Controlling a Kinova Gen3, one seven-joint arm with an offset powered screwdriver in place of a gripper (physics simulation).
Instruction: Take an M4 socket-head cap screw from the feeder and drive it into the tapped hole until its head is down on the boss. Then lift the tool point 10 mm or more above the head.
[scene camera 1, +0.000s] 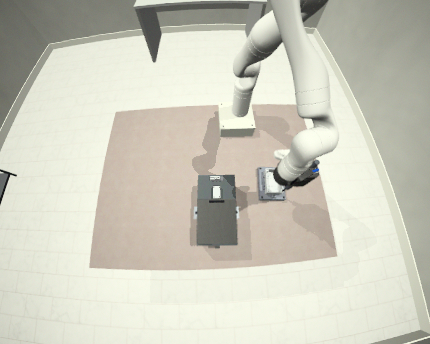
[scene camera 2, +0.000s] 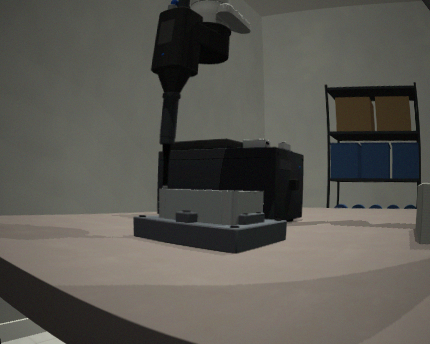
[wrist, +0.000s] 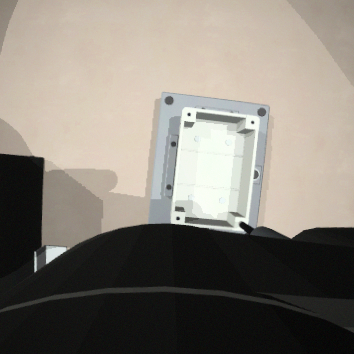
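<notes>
The light grey open box (scene camera 1: 270, 184) (scene camera 2: 210, 205) (wrist: 214, 167) is held on a grey fixture plate (scene camera 1: 272, 198) (scene camera 2: 185, 237) (wrist: 159, 167). My screwdriver (scene camera 2: 165, 187) (wrist: 242, 224) stands upright in scene camera 2, its thin bit reaching down to the top of the box at the left end. In the wrist view the bit ends at the near right corner boss (wrist: 234, 218). The other three corner bosses show dark, open holes. Whether a screw sits under the bit, and how deep, is too small to tell. The dark feeder (scene camera 1: 216, 222) (scene camera 2: 245, 172) (wrist: 20, 210) stands beside the fixture.
Small clamps (scene camera 2: 186, 216) (wrist: 171, 165) sit on the plate beside the box. A light block (scene camera 1: 216, 192) (scene camera 2: 256, 143) sits on top of the feeder. The arm's base (scene camera 1: 237, 123) stands at the back of the table. A shelf rack (scene camera 2: 372, 135) stands far behind.
</notes>
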